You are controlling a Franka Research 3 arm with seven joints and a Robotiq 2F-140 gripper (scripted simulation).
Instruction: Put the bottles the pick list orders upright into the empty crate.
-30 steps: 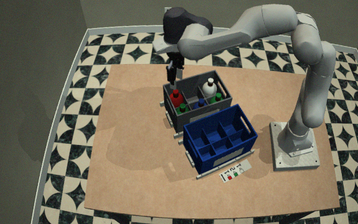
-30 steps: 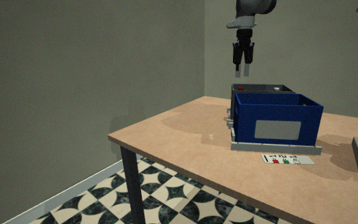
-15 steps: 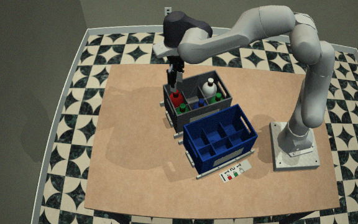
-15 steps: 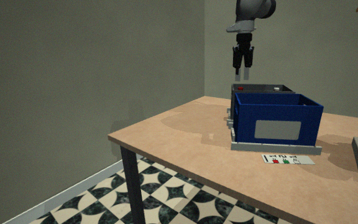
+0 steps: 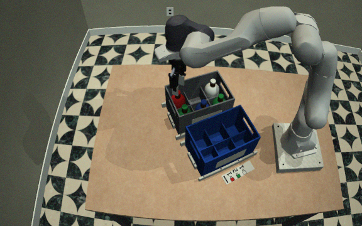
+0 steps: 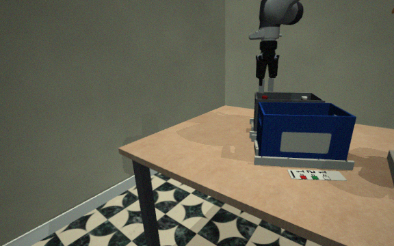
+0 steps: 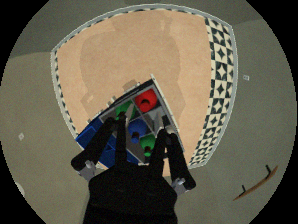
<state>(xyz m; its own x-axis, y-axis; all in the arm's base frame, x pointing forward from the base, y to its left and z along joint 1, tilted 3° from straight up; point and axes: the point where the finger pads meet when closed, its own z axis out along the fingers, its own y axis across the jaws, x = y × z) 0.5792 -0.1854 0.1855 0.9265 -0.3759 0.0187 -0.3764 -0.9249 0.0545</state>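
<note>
Now: the red bottle 13 cm below my hand. The rest, counted from my hand: white bottle 16 cm behind, 7 cm to the right, 13 cm below; grey crate 10 cm behind, 13 cm below; blue bottle 11 cm behind, 5 cm to the left, 13 cm below.
</note>
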